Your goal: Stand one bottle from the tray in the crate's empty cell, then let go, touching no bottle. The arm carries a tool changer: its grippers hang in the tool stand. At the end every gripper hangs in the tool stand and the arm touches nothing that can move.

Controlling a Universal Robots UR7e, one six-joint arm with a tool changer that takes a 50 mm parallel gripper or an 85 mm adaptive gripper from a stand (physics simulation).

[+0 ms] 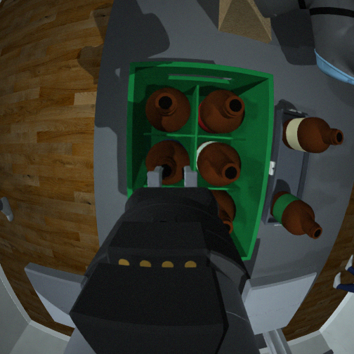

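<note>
My gripper [173,178] is open, its two fingertips apart over the crate's left middle cell. A brown bottle [167,149] stands upright in that cell; its mouth shows between the fingertips and part of it is hidden behind them. The green crate [270,115] also holds a bottle [172,120] at back left, a red-labelled bottle [215,117] at back right, a white-labelled bottle [215,159] at right middle and a bottle [226,202] at front right, partly hidden. The front left cell is hidden by the gripper. The tray [291,172] holds a cream-labelled bottle [310,135] and a green-labelled bottle [295,215].
A wooden wedge-shaped block [245,21] stands behind the crate. A grey arm part with a light blue ring [334,67] is at the top right. Pale panels [55,292] [282,300] flank the gripper body at the bottom. The tool stand cannot be made out.
</note>
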